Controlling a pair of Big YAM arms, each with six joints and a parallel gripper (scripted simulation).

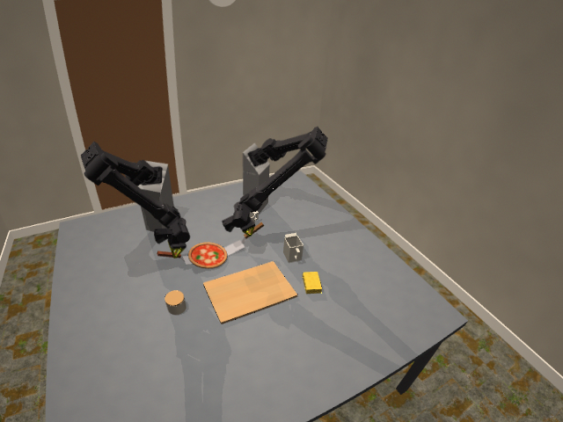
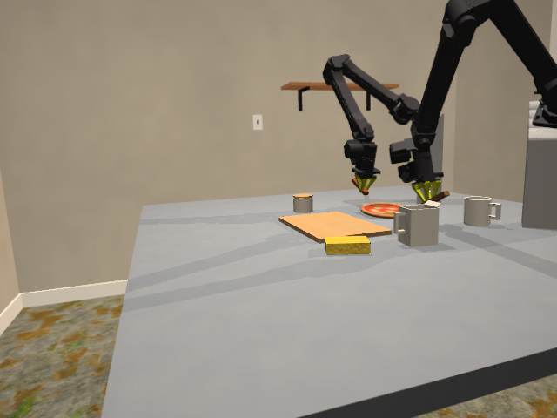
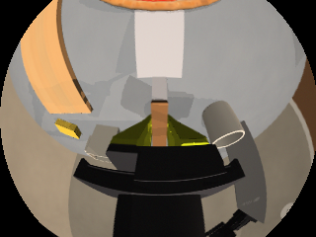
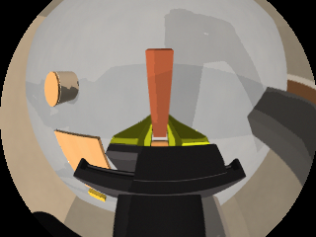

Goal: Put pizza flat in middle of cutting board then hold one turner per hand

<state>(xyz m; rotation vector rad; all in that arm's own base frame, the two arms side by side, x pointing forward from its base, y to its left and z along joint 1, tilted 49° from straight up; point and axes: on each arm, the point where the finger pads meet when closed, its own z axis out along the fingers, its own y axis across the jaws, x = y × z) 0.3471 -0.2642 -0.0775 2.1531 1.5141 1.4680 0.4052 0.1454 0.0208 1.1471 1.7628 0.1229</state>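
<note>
Right now the pizza is 1 cm behind my right hand, 16 cm to the left of it and 6 cm below it. The rest, counted from my right hand: square mug 15 cm ahead, 56 cm to the left, 2 cm below; lidded canister 25 cm ahead, 5 cm to the right, 4 cm below; wooden cutting board 27 cm ahead, 27 cm to the left, 7 cm below.
</note>
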